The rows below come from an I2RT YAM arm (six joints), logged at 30 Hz.
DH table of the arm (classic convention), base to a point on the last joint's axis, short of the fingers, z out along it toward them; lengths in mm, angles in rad. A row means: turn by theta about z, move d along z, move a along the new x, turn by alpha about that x. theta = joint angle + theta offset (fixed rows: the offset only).
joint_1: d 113.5  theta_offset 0  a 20  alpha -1.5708
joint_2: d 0  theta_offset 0  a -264  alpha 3.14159
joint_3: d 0  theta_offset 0.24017  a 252.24  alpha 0
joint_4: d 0  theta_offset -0.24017  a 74  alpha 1.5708
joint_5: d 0  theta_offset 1.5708  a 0  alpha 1.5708
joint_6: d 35.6  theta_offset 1.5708  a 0  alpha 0
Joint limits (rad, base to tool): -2.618..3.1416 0..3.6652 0..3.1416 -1.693..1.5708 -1.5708..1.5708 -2.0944..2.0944
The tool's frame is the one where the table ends.
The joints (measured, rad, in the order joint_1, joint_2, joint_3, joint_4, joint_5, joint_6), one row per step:
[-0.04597 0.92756 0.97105 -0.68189 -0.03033 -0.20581]
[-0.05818 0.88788 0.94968 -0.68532 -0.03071 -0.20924]
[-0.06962 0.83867 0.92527 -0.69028 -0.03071 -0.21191]
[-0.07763 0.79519 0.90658 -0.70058 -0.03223 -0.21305]
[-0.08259 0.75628 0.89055 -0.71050 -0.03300 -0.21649]
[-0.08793 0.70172 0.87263 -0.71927 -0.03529 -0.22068]
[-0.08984 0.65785 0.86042 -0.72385 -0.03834 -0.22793]
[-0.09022 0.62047 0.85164 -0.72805 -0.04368 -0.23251]
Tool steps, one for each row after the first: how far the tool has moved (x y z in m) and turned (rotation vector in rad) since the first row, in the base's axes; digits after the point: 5 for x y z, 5 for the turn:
[-0.00872 -0.00182 -0.00071 -0.00332 -0.01483 -0.00988]
[-0.01937 -0.00318 -0.00143 -0.00675 -0.03457 -0.01979]
[-0.02899 -0.00377 -0.00207 -0.00787 -0.04905 -0.02593]
[-0.03748 -0.00385 -0.00282 -0.01124 -0.06191 -0.02832]
[-0.04899 -0.00358 -0.00244 -0.01559 -0.08969 -0.02950]
[-0.05805 -0.00293 -0.00162 -0.02208 -0.11665 -0.02499]
[-0.06578 -0.00209 -0.00073 -0.02499 -0.14112 -0.01855]

